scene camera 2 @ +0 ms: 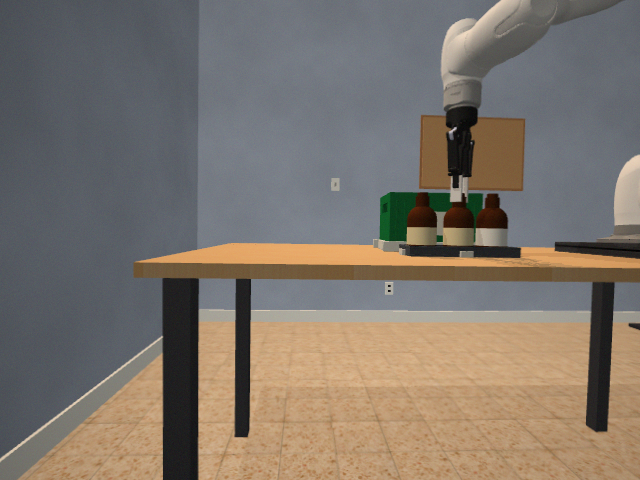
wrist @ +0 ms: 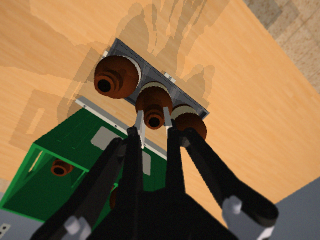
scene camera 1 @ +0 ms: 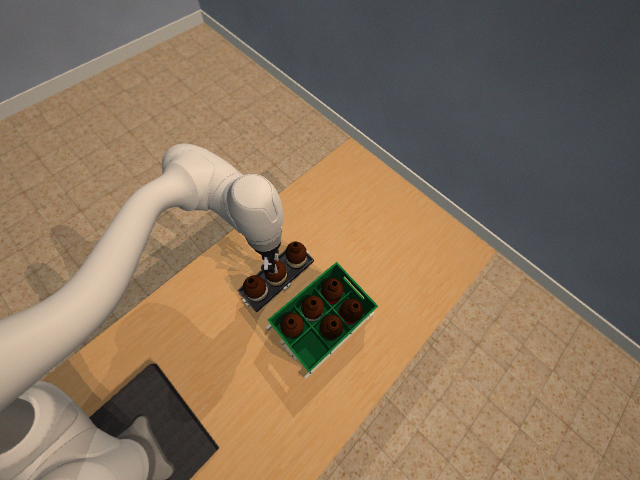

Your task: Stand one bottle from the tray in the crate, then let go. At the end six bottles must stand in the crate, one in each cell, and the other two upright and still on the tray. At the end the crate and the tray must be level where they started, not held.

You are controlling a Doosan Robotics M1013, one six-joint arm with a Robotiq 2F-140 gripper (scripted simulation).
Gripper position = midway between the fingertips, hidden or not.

Note:
I see my gripper [scene camera 2: 459, 202] and a green crate [scene camera 1: 309, 349].
The green crate shows as well in scene camera 2 [scene camera 2: 395, 206] and in the wrist view [wrist: 79, 140]. My gripper shows as well in the wrist view [wrist: 154, 116].

